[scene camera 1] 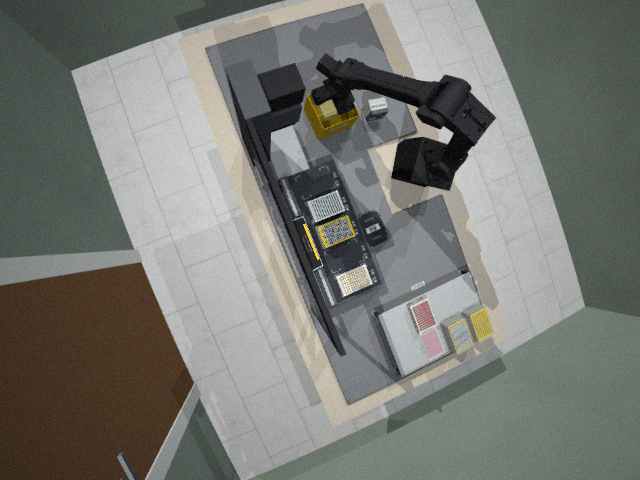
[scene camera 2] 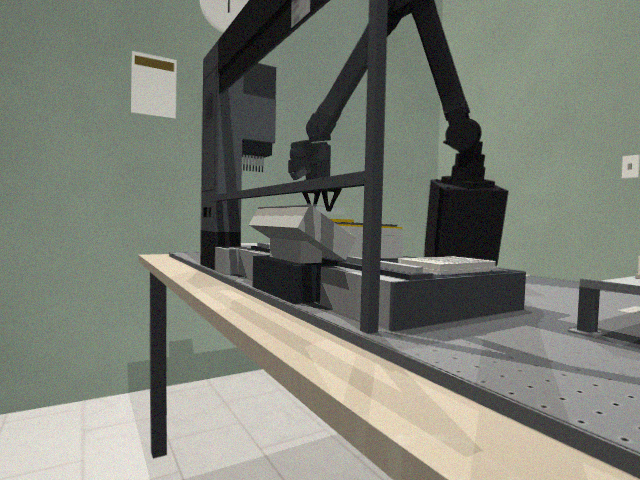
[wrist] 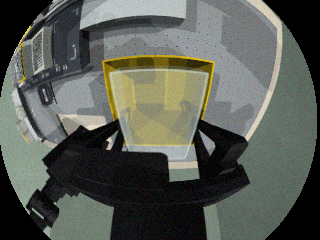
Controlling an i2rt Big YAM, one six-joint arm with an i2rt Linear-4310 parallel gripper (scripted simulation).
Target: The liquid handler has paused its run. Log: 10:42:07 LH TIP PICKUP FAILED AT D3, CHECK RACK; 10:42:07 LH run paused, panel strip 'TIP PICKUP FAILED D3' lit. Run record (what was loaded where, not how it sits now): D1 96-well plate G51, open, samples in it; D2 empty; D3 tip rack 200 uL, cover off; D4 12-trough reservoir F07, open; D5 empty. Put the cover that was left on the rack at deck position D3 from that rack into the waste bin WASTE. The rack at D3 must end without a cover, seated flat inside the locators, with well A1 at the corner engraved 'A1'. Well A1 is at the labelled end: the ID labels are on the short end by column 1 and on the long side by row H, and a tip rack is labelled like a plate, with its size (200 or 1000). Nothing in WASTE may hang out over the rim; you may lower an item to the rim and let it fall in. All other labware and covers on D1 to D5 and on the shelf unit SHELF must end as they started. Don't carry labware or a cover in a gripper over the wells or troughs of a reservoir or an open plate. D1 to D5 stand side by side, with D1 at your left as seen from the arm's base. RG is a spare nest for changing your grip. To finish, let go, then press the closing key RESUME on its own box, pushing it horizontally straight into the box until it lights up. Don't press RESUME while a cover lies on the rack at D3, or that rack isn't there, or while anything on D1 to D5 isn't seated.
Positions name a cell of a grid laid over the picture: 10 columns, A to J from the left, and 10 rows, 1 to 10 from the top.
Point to a shelf unit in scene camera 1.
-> H7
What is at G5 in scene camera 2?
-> A yellow-framed tip rack.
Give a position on a yellow-framed tip rack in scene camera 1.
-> F5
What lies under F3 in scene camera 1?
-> A yellow waste bin.
